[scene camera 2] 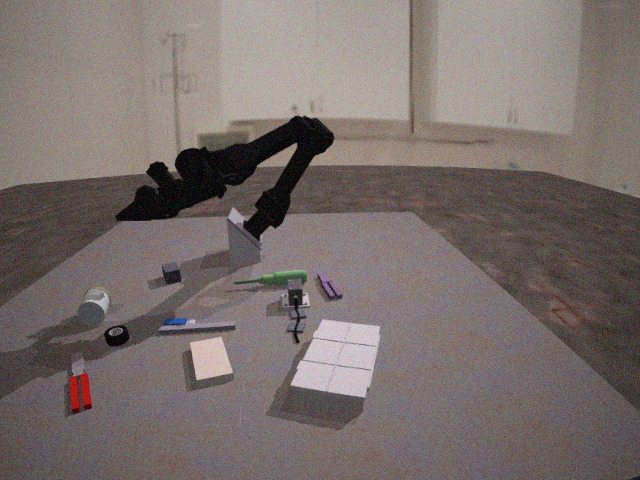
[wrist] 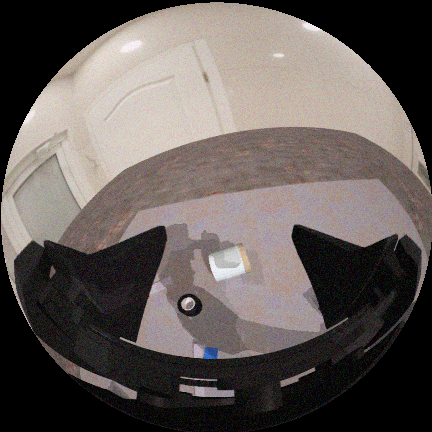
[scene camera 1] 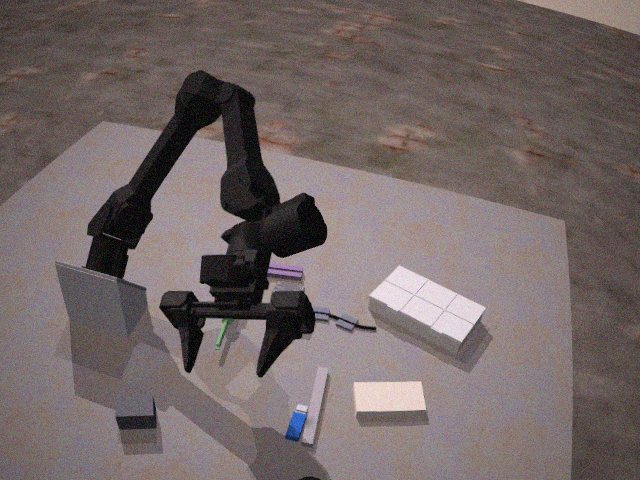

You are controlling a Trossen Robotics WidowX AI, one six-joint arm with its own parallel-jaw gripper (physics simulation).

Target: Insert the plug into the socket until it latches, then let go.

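Where they show: gripper, fingertip midpoint: [scene camera 2: 124, 218] [wrist: 231, 231] [scene camera 1: 222, 374]; arm's base at its link origin: [scene camera 2: 251, 230] [scene camera 1: 102, 274].
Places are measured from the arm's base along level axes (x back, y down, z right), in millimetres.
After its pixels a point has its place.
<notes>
A small grey block [scene camera 2: 294, 290] {z -94, x -343, y 32 mm} stands on a white plate [scene camera 2: 305, 303] {z -117, x -343, y 66 mm} in scene camera 2; it looks like the socket housing. A black cable [scene camera 1: 366, 327] {z -81, x -463, y 69 mm} [scene camera 2: 296, 335] {z -84, x -460, y 69 mm} with flat grey pieces runs out from it. I cannot tell whether the plug sits in that block; my arm hides most of it in scene camera 1. A blue piece with a white tip [scene camera 1: 296, 424] {z 161, x -393, y 62 mm} [scene camera 2: 175, 321] {z 160, x -394, y 62 mm} [wrist: 210, 353] {z 171, x -391, y 62 mm} lies beside a long grey bar [scene camera 1: 315, 406] {z 118, x -413, y 64 mm} [scene camera 2: 204, 327] {z 96, x -419, y 64 mm}. My gripper [scene camera 1: 224, 373] {z 258, x -317, y -143 mm} [scene camera 2: 125, 215] {z 258, x -317, y -143 mm} [wrist: 231, 231] {z 258, x -317, y -143 mm} is open and empty, high above the table, away from the block.
A green screwdriver [scene camera 1: 221, 336] {z 24, x -233, y 54 mm} [scene camera 2: 284, 277] {z -80, x -240, y 48 mm}, purple tool [scene camera 1: 285, 271] {z -181, x -293, y 62 mm} [scene camera 2: 329, 286] {z -185, x -266, y 68 mm}, dark cube [scene camera 1: 135, 412] {z 231, x -162, y 39 mm} [scene camera 2: 171, 272] {z 211, x -183, y 42 mm}, white box [scene camera 1: 428, 304] {z -138, x -564, y 40 mm} [scene camera 2: 338, 355] {z -140, x -571, y 40 mm}, cream box [scene camera 1: 388, 396] {z 74, x -521, y 59 mm} [scene camera 2: 210, 359] {z 72, x -531, y 59 mm}, cup [scene camera 2: 94, 306] {z 341, x -382, y 27 mm} [wrist: 228, 263] {z 341, x -348, y 19 mm}, black ring [scene camera 2: 108, 335] {z 289, x -450, y 56 mm} [wrist: 180, 304] {z 274, x -453, y 55 mm} and red-handled tool [scene camera 2: 74, 393] {z 295, x -607, y 64 mm} lie around.
</notes>
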